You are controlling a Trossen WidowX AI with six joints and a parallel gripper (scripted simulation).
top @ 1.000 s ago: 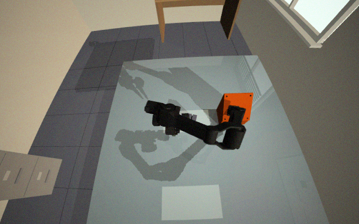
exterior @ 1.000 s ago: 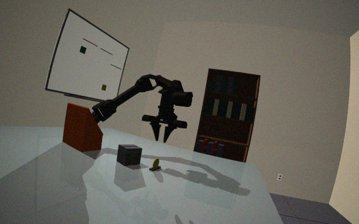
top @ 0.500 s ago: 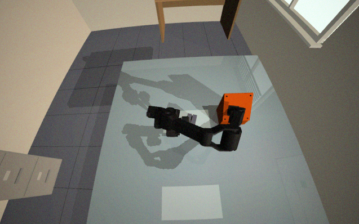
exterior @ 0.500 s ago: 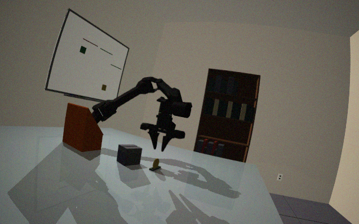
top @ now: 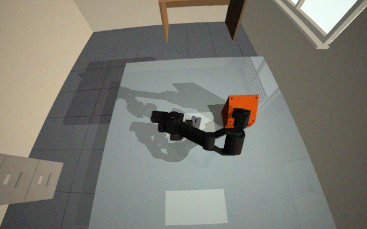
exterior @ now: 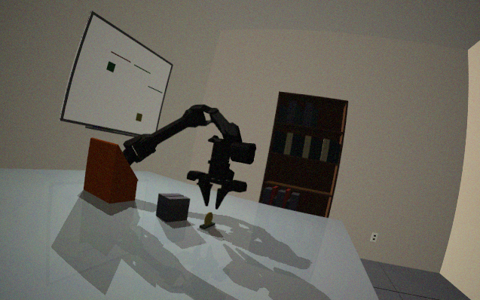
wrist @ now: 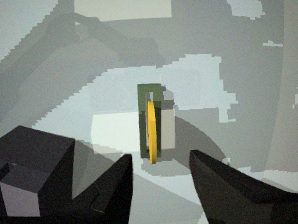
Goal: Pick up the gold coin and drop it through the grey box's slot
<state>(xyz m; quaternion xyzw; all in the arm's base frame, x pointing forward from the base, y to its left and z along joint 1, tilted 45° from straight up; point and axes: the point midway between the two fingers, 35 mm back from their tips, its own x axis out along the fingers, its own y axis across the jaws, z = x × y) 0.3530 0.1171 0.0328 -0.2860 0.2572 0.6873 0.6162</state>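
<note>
Now: gripper tip 40 mm above the gold coin.
</note>
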